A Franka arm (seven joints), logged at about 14 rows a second.
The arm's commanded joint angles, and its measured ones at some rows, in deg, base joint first. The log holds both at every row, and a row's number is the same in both.
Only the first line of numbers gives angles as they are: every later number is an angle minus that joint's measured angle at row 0.
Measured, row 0:
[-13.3, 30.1, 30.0, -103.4, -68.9, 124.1, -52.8]
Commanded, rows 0 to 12:
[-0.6, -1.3, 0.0, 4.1, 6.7, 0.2, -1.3]
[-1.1, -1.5, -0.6, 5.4, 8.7, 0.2, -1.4]
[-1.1, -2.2, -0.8, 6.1, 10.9, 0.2, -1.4]
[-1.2, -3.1, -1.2, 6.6, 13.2, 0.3, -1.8]
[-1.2, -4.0, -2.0, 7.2, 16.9, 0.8, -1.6]
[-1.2, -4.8, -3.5, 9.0, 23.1, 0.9, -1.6]
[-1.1, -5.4, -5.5, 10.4, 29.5, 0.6, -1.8]
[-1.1, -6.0, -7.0, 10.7, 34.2, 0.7, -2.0]
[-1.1, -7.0, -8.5, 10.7, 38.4, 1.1, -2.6]
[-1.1, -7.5, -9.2, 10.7, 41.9, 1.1, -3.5]
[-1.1, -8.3, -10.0, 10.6, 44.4, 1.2, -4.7]
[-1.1, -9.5, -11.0, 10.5, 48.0, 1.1, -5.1]
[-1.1, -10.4, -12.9, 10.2, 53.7, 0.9, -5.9]
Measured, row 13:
[-1.1, -7.9, -10.8, 11.5, 46.6, 0.3, -4.1]
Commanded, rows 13 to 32:
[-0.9, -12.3, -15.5, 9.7, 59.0, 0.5, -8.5]
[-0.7, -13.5, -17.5, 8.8, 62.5, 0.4, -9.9]
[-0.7, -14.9, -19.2, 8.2, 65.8, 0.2, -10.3]
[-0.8, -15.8, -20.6, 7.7, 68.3, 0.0, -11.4]
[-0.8, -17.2, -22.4, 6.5, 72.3, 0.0, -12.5]
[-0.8, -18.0, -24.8, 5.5, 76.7, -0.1, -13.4]
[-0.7, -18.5, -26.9, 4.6, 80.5, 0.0, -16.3]
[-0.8, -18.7, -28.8, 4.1, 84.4, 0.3, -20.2]
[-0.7, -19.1, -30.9, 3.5, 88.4, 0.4, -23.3]
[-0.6, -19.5, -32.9, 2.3, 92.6, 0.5, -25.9]
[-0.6, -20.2, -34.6, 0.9, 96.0, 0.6, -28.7]
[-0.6, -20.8, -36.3, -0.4, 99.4, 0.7, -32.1]
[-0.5, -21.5, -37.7, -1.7, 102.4, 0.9, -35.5]
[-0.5, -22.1, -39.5, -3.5, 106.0, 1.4, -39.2]
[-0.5, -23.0, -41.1, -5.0, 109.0, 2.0, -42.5]
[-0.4, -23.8, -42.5, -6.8, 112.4, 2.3, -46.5]
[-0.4, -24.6, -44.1, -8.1, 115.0, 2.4, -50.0]
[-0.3, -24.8, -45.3, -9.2, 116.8, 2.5, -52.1]
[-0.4, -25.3, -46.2, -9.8, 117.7, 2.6, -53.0]
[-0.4, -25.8, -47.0, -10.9, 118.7, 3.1, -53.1]
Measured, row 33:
[-1.1, -22.4, -46.0, -6.4, 116.0, 0.8, -51.2]
